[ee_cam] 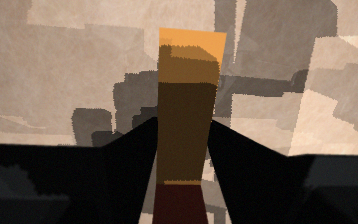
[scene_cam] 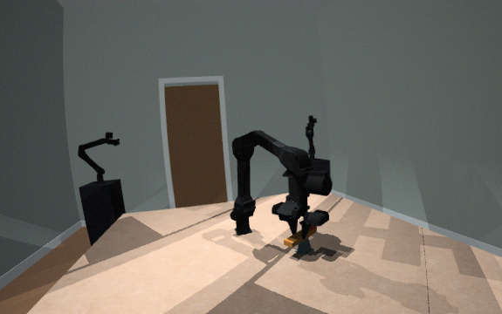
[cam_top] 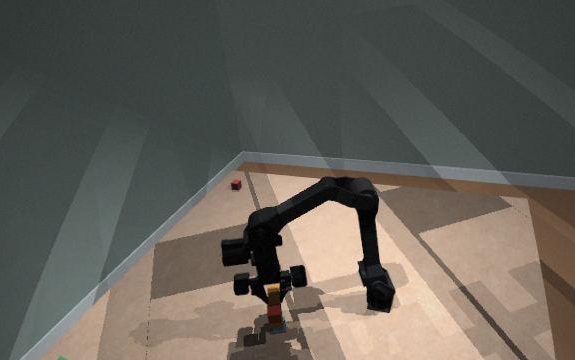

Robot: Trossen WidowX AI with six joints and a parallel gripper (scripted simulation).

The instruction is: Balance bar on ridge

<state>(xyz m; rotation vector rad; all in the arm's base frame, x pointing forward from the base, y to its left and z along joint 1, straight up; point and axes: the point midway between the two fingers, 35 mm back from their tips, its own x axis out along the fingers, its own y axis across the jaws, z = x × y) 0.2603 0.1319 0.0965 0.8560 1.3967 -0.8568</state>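
My gripper tip is now 3 cm to the right of the bar, 2 cm past it and 1 cm below it. The rest, counted from my gripper tip: red cube: 63 cm to the right, 48 cm ahead, 5 cm below.
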